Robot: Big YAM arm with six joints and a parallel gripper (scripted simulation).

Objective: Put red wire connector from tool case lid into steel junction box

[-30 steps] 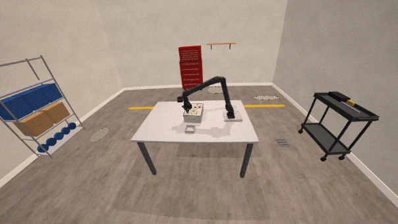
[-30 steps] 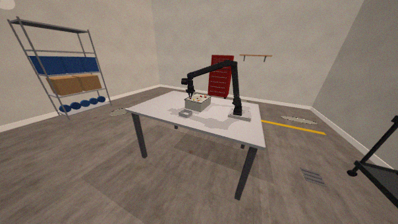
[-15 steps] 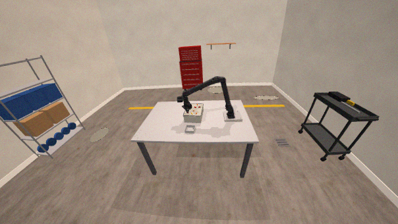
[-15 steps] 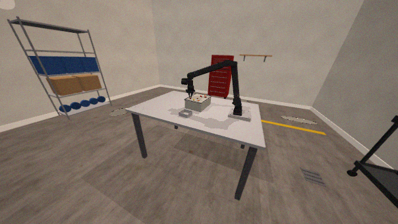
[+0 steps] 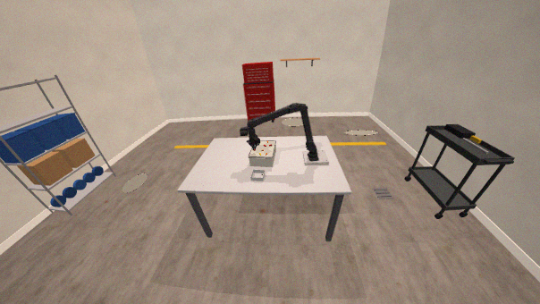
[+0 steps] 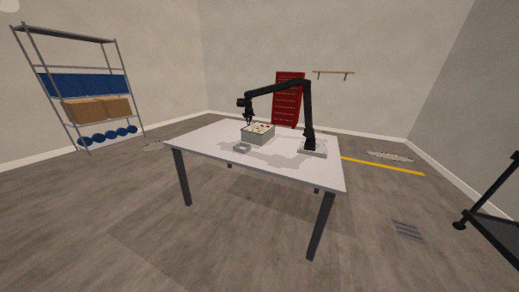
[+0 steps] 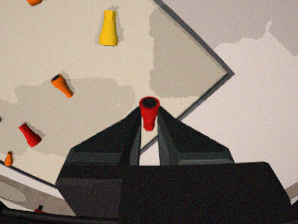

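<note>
The yellow connector is 50 mm behind my hand, 30 mm to the left of it and 40 mm below it. Round my hand: tool case 70 mm behind, 70 mm to the right, 70 mm below; red wire connector 10 mm below.
</note>
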